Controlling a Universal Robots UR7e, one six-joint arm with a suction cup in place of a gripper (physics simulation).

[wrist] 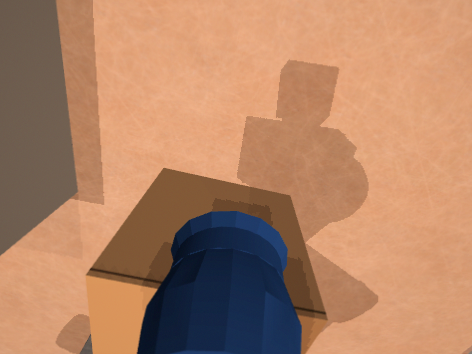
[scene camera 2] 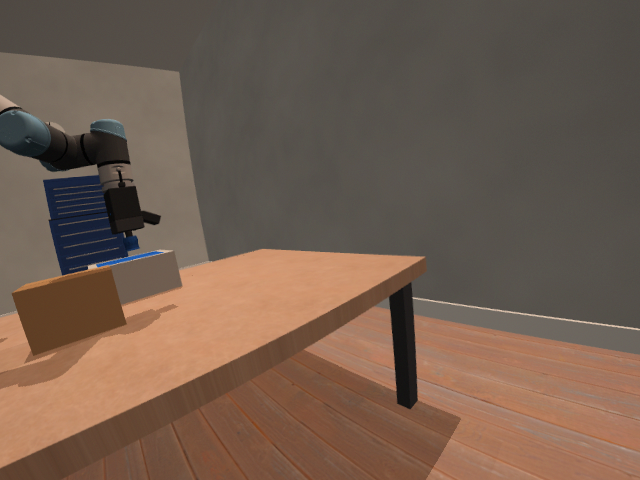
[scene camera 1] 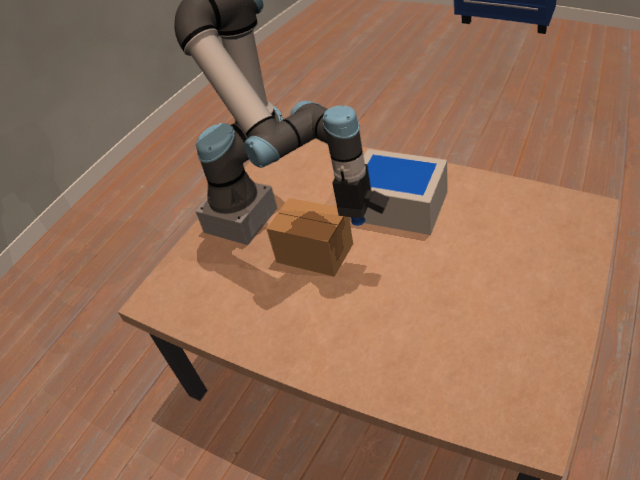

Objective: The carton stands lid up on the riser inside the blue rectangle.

Note:
My suction cup (wrist: 226, 281) carries nothing. The cup is 18 cm from the middle of a brown carton (scene camera 2: 54, 312). A grey riser (scene camera 2: 139, 276) rests on the table.
The grey riser shows as well in the wrist view (wrist: 45, 177). The brown carton also shows in the wrist view (wrist: 126, 275) and in scene camera 1 (scene camera 1: 311, 236).

